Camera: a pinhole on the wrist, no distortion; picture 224 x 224 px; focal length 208.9 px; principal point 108.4 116.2 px. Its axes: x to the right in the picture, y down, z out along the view. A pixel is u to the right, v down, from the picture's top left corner.
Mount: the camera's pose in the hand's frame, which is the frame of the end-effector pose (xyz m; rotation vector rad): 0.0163 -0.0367 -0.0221 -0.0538 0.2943 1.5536
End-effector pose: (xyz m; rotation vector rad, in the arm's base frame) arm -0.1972 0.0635 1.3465 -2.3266 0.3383 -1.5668
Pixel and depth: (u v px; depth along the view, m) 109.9 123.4 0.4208
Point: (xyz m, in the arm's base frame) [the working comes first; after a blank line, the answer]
In the camera's frame: 0.0030 0.0145 0.4208

0.1835 0.0341 1.2452
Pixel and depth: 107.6 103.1 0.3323
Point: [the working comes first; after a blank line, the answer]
In the camera's frame: -0.0013 -0.0208 0.3323

0.1087 0.0374 1.3044
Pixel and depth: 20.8 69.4 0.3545
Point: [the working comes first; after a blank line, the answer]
In the camera's frame: -0.1487 -0.0794 0.3545

0.1766 0.1496 1.3963
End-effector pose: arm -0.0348 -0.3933 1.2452 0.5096 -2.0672 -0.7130
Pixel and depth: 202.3 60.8 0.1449
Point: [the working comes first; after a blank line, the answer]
In the camera's frame: 0.0651 -0.0384 0.1449

-0.1625 -0.3654 1.2834
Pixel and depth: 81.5 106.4 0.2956
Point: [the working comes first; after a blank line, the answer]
In the camera's frame: -0.0381 -0.0139 0.2956

-0.2997 -0.3646 1.1604
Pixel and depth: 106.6 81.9 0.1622
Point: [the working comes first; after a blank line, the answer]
In the camera's frame: -0.0014 -0.0266 0.1622

-0.1801 -0.3964 1.2235
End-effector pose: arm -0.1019 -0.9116 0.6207 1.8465 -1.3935 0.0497
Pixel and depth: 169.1 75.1 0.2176
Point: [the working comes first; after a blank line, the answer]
In the camera's frame: 0.0632 -0.0428 0.2176

-0.1944 -1.0904 0.5912
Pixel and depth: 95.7 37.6 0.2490
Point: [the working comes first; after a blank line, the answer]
In the camera's frame: -0.0151 -0.0937 0.2490

-0.1310 -1.1539 0.5506
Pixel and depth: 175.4 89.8 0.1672
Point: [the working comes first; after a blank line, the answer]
In the camera's frame: 0.0536 -0.0211 0.1672

-0.1715 -1.0398 0.5954
